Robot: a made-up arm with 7 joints.
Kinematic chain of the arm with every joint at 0, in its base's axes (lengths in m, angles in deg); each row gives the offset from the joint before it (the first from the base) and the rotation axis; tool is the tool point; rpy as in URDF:
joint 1: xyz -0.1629 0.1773 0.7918 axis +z
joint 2: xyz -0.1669 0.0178 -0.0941 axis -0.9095 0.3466 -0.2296
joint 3: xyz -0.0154 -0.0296 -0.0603 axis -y
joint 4: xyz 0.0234 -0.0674 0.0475 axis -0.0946 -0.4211 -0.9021
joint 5: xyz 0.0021 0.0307 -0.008 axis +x
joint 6: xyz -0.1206 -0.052 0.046 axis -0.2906 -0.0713 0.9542
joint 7: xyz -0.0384 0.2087 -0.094 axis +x
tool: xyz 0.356 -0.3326 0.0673 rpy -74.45 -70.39 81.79
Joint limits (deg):
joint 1: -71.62..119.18
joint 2: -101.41..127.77
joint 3: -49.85..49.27
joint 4: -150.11..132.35
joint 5: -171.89..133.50
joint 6: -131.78..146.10
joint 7: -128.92..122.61
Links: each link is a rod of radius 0.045 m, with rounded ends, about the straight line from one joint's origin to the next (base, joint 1, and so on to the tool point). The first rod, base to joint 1, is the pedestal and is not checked.
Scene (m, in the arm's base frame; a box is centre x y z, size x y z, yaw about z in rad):
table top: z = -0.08
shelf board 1: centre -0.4 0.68 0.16 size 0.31 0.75 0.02 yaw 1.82
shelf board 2: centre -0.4 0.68 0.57 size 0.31 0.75 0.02 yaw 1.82
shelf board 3: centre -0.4 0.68 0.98 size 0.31 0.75 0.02 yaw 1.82
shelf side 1: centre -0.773 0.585 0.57 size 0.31 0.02 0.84 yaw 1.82
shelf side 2: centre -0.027 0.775 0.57 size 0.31 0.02 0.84 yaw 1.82
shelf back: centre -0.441 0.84 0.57 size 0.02 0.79 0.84 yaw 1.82
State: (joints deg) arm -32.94 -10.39 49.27 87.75 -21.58 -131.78 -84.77
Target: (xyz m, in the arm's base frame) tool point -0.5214 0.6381 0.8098
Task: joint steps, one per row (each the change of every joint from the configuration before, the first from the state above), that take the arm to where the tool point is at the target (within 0.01 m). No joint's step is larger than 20 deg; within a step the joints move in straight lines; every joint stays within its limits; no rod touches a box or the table.
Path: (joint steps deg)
1: 9.26 3.40 0.00 0.51 1.18 4.47 18.07
2: 9.26 3.39 0.00 0.51 1.18 4.47 18.07
3: 9.26 3.40 0.00 0.52 1.19 4.48 18.07
4: 9.26 3.40 0.00 0.51 1.18 4.47 18.07
5: 9.26 3.39 0.00 0.51 1.18 4.47 18.07
6: 10.97 -10.38 -2.01 14.01 -13.64 -6.86 -9.41
7: 10.98 -10.39 -2.00 14.02 -13.64 -6.87 -9.40
8: 10.97 -10.39 -2.01 14.01 -13.64 -6.86 -9.41
9: -17.94 2.29 -4.93 -7.63 1.18 2.67 -12.65
10: -17.94 2.29 -4.92 -7.64 1.18 2.68 -12.65
11: -17.94 2.29 -4.93 -7.63 1.18 2.67 -12.64
12: -17.94 2.29 -4.93 -7.63 1.19 2.68 -12.65

